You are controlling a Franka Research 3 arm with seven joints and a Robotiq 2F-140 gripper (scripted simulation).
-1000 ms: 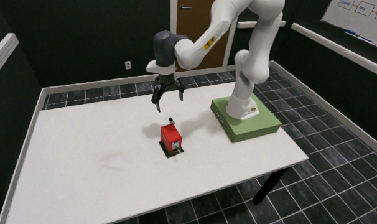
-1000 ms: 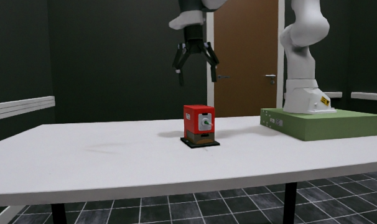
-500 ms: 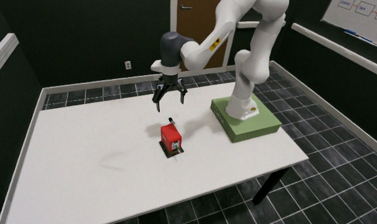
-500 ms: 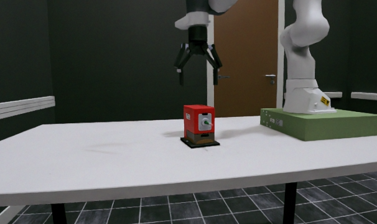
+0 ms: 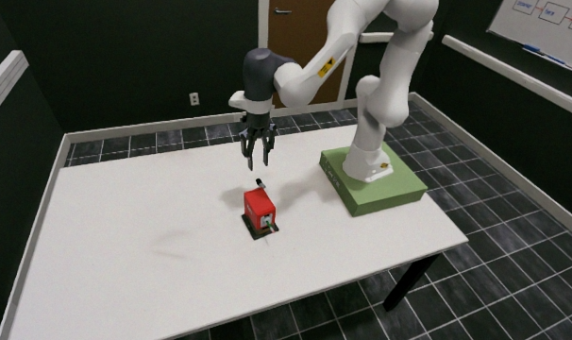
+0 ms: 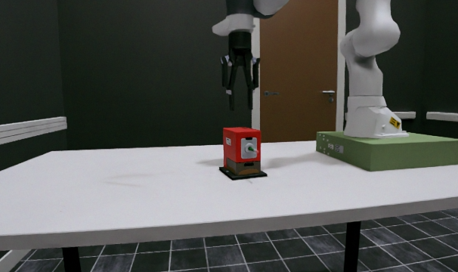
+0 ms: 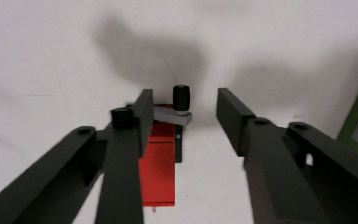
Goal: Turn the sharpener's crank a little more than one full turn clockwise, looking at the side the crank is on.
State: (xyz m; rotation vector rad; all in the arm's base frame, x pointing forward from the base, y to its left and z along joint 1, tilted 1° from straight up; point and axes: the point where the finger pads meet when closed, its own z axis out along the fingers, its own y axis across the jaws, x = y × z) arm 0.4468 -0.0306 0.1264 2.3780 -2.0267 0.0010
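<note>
The black knob lies 20 mm to the left of my hand and 100 mm below it. Also, from my hand: crank (10 mm ahead, 30 mm to the left, 110 mm below).
</note>
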